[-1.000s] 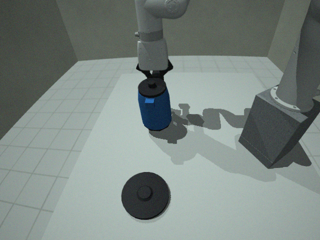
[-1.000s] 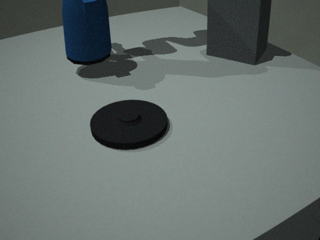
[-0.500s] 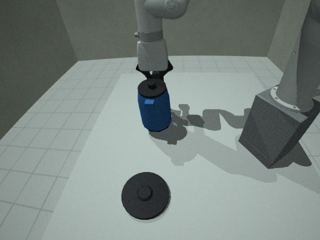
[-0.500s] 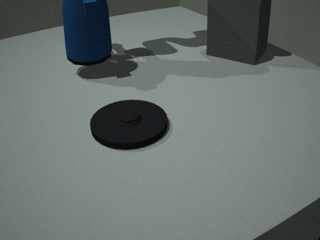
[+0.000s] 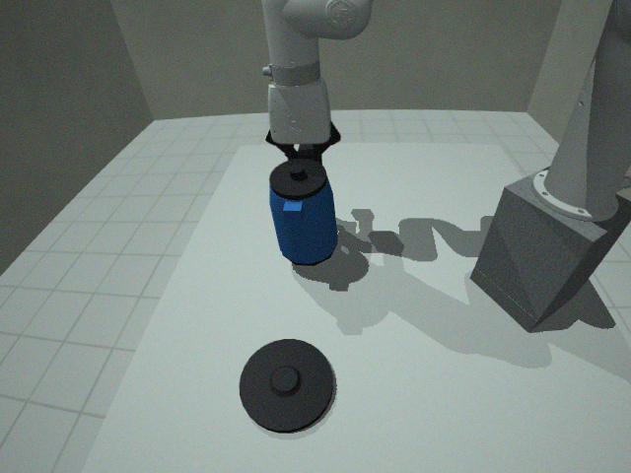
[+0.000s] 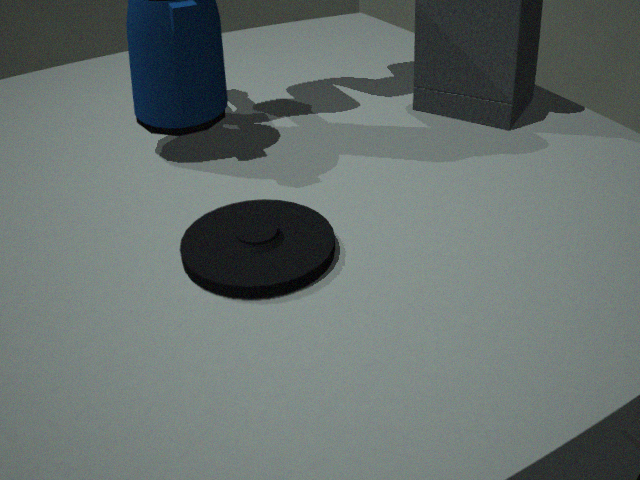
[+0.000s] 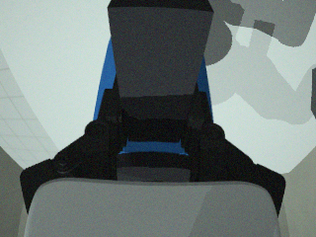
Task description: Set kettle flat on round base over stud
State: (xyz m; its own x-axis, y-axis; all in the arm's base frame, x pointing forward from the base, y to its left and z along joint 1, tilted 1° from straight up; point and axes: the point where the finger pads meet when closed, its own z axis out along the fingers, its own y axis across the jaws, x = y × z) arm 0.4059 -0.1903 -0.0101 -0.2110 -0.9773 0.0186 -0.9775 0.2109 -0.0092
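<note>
Right now my hand is 6 cm above the blue kettle, 3 cm to the right of it and 1 cm short of it. The rest, counted from my hand: round black base: 32 cm to the left, 20 cm below, 7 cm ahead.
</note>
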